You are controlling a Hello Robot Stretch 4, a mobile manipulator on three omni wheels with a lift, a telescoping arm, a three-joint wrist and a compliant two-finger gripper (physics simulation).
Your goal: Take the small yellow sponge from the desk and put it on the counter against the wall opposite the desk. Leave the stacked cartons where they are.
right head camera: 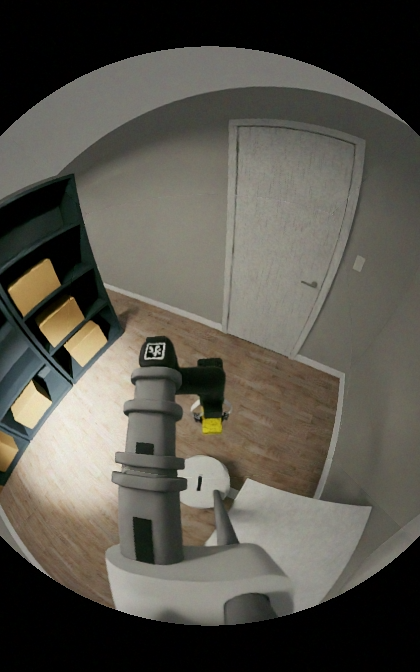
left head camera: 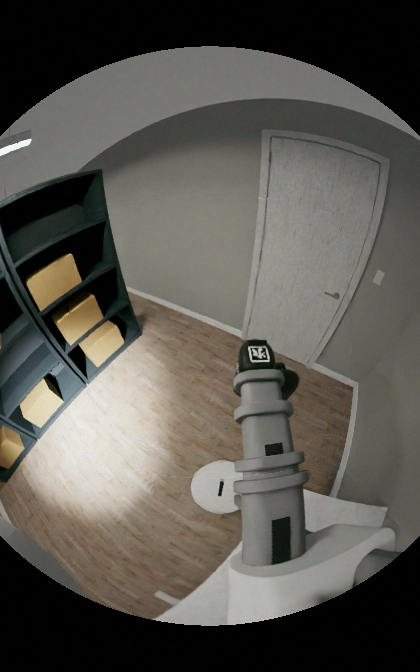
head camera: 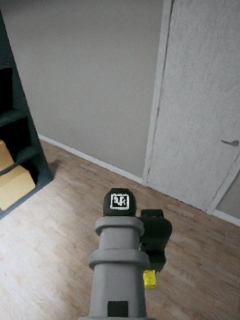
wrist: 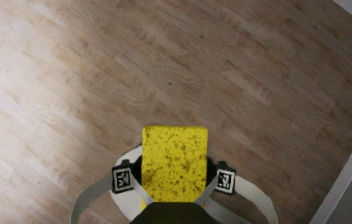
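Where they show: end effector, tool point: (right head camera: pixel 210 418) (wrist: pixel 173 169); robot's base, origin of the base link: (right head camera: pixel 201 480) (left head camera: pixel 219 485).
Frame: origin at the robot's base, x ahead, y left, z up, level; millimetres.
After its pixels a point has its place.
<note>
The small yellow sponge (head camera: pixel 149 279) {x 237, y -98, z 935 mm} (right head camera: pixel 212 426) {x 237, y -90, z 935 mm} (wrist: pixel 174 160) {x 288, y -87, z 935 mm} is held between the fingertips of my gripper (right head camera: pixel 211 417) (wrist: pixel 174 176) {x 273, y -87, z 909 mm}, above the floor. In the wrist view both fingertips press against its sides. The fingers are hidden behind the arm and wrist in the left head camera view. The desk (left head camera: pixel 345 511) {x -235, y -555, z 692 mm} (right head camera: pixel 310 530) {x -313, y -487, z 692 mm} is the white top at the lower right of both side head views, close beside the robot. The counter does not show in any view. I cannot identify the stacked cartons named in the task.
Dark shelves (head camera: pixel 42 165) {x 1624, y 1029, z 231 mm} (left head camera: pixel 118 270) {x 1594, y 956, z 874 mm} (right head camera: pixel 95 265) {x 1605, y 948, z 932 mm} with several cardboard boxes stand on the left. A closed door (head camera: pixel 200 100) {x 1351, y -631, z 1167 mm} (left head camera: pixel 315 240) {x 1312, y -693, z 1261 mm} (right head camera: pixel 290 225) {x 1306, y -702, z 1286 mm} is ahead, with a grey wall beside it. The round white base (left head camera: pixel 212 487) {x -1, y 58, z 187 mm} (right head camera: pixel 212 482) {x -6, y -84, z 187 mm} is under the arm, on the wooden floor.
</note>
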